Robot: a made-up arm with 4 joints.
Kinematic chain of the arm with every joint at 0, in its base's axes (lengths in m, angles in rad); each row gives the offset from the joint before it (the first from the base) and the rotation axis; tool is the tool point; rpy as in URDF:
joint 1: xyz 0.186 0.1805 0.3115 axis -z
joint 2: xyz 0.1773 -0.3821 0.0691 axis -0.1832 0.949 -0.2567
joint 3: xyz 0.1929 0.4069 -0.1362 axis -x
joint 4: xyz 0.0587 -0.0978 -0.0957 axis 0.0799 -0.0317 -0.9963
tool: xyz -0.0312 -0.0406 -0.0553 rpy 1.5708 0 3.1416
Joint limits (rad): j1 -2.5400..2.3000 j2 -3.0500..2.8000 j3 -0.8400..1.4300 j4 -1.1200..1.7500
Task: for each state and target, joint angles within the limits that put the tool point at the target. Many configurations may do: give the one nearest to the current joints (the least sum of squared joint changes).
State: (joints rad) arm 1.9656 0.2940 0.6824 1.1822
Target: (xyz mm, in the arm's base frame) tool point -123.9 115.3 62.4
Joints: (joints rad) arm 2.2512 0.6949 0.7216 1.1201
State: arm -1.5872 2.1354 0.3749 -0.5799
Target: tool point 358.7 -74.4 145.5
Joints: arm -1.1441 2.0241 0.1886 -0.8003
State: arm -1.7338 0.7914 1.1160 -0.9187
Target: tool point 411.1 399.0 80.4
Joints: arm -1.9603 1.5478 1.0196 -0.2017
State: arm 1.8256 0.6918 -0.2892 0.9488
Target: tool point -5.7 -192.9 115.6
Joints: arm 2.0346 -0.1985 -0.3750 0.5246
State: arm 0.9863 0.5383 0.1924 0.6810
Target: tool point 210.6 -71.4 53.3
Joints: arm 0.2286 1.2754 0.6270 0.7876
